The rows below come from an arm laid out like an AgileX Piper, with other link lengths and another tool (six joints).
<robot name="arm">
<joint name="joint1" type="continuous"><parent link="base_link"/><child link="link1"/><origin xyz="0 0 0.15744" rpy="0 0 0"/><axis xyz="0 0 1"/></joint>
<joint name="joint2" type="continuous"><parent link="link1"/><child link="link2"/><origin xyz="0 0 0" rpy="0 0 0"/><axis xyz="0 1 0"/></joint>
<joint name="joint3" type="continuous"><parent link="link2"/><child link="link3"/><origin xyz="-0.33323 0 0.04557" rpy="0 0 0"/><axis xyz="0 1 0"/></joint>
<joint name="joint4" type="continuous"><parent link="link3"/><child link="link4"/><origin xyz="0.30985 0 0.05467" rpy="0 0 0"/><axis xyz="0.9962 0 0.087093"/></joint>
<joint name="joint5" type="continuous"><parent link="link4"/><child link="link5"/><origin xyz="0 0 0" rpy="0 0 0"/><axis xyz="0 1 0"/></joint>
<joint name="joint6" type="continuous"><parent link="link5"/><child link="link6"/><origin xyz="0.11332 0 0.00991" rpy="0 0 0"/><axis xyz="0.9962 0 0.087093"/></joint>
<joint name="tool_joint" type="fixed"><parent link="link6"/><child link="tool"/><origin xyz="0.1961 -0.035 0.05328" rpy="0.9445 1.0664 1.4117"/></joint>
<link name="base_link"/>
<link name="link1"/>
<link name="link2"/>
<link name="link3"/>
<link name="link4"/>
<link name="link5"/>
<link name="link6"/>
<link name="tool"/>
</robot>
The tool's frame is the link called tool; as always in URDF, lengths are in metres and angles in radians. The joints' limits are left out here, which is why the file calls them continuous.
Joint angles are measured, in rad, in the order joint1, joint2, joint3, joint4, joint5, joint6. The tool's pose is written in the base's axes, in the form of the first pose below.
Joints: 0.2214, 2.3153, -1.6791, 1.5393, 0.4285, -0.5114
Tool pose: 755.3, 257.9, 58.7, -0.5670, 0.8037, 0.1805, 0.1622, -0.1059, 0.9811
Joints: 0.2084, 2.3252, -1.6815, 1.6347, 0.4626, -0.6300
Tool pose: 761.7, 259.0, 66.0, -0.5913, 0.7884, 0.1697, 0.1238, -0.1193, 0.9851
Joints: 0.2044, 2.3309, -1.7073, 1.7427, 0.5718, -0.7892
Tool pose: 765.5, 286.9, 101.8, -0.6801, 0.7197, 0.1397, 0.0349, -0.1585, 0.9867
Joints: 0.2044, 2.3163, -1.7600, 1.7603, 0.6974, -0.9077
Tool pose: 762.3, 320.6, 164.4, -0.7845, 0.6191, 0.0349, -0.0986, -0.1802, 0.9787
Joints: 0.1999, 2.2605, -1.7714, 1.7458, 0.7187, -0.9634
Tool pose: 759.9, 322.5, 219.0, -0.8023, 0.5929, -0.0693, -0.2036, -0.1626, 0.9655
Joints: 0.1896, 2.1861, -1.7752, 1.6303, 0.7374, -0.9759
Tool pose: 746.6, 320.1, 264.7, -0.8159, 0.5392, -0.2088, -0.3011, -0.0878, 0.9495
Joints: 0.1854, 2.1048, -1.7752, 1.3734, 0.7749, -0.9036
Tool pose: 717.4, 319.4, 281.6, -0.8394, 0.4186, -0.3468, -0.3592, 0.0518, 0.9318
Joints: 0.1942, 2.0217, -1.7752, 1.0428, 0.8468, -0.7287
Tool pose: 678.8, 310.1, 273.8, -0.8730, 0.2782, -0.4005, -0.3482, 0.2193, 0.9114
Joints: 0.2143, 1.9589, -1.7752, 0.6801, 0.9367, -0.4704
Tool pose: 645.4, 273.0, 241.2, -0.9086, 0.2049, -0.3638, -0.2500, 0.4310, 0.8670
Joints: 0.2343, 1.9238, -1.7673, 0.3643, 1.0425, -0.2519
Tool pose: 618.2, 214.8, 205.6, -0.9310, 0.1904, -0.3114, -0.1254, 0.6344, 0.7628
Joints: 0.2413, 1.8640, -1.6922, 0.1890, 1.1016, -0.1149
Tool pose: 586.9, 164.1, 187.2, -0.9351, 0.2286, -0.2708, -0.0139, 0.7398, 0.6727
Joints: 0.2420, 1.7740, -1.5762, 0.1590, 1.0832, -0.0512
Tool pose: 558.0, 146.4, 187.6, -0.9245, 0.2796, -0.2589, 0.0395, 0.7460, 0.6647
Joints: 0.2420, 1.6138, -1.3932, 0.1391, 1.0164, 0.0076
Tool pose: 519.2, 127.6, 199.7, -0.8964, 0.3381, -0.2868, 0.0619, 0.7359, 0.6742
